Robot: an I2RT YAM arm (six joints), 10 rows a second.
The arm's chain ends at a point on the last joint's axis. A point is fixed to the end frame.
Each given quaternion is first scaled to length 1.
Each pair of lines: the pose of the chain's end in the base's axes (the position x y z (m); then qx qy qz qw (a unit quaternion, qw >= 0)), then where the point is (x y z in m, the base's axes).
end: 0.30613, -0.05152, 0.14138, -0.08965, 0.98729, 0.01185, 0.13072
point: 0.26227 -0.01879 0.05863
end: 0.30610, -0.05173, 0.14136, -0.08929, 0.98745, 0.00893, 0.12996
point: 0.26220 -0.01941 0.05847
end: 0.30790, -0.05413, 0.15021, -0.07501, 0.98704, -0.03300, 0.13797
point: 0.26713 -0.02673 0.06402
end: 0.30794, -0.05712, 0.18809, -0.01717, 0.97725, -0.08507, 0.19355
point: 0.28152 -0.03265 0.09565
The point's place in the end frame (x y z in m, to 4 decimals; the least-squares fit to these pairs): 0.0575 0.0401 0.0702
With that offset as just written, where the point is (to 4 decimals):
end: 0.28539, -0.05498, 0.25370, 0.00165, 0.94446, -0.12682, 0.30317
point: 0.2818 -0.0373 0.1561
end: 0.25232, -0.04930, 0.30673, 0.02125, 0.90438, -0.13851, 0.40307
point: 0.2703 -0.0338 0.2104
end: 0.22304, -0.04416, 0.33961, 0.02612, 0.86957, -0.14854, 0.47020
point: 0.2553 -0.0312 0.2467
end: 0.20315, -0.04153, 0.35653, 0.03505, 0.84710, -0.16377, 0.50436
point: 0.2432 -0.0317 0.2663
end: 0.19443, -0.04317, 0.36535, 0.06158, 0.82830, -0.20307, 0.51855
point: 0.2394 -0.0410 0.2769
